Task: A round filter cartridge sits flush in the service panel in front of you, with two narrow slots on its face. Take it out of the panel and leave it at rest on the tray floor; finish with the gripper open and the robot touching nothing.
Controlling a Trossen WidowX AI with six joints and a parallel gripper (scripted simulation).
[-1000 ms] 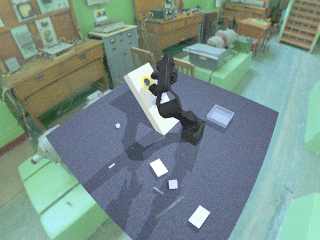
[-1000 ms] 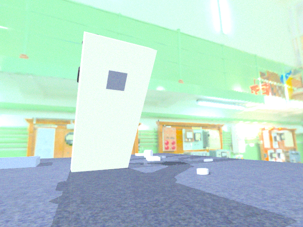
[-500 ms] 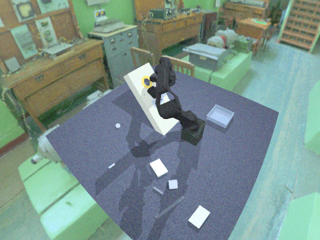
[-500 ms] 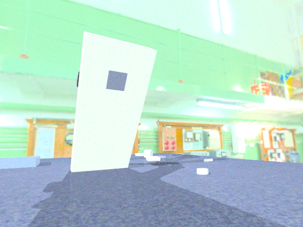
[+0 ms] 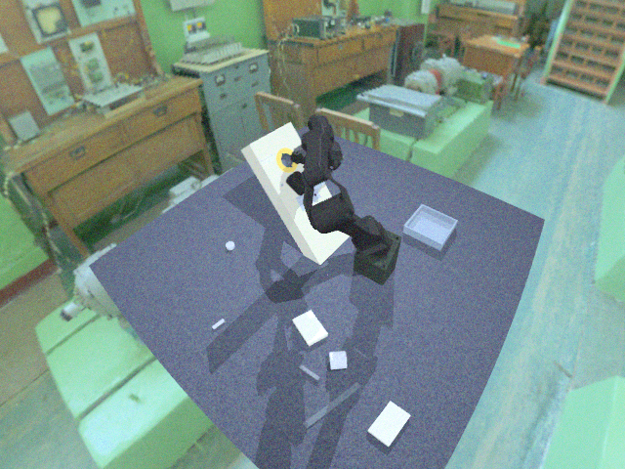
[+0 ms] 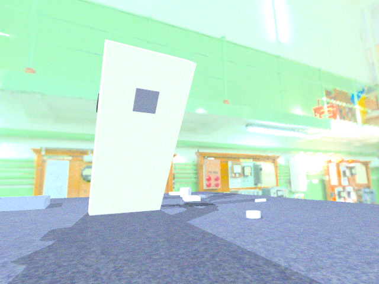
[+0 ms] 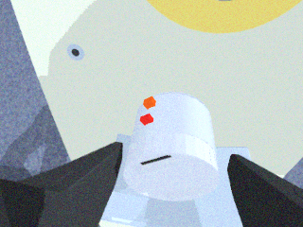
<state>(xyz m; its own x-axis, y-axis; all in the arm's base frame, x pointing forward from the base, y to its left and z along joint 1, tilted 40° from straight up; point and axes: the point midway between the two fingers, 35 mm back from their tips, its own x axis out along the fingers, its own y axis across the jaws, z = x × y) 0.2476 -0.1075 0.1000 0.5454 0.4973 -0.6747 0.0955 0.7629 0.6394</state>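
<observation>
The tray is 360 mm behind my gripper tip, 260 mm to the right of it and 200 mm below it. Round my gripper tip: round pale filter cartridge: right at my gripper tip; then small white peg: 20 mm ahead, 440 mm to the left, 210 mm below.
</observation>
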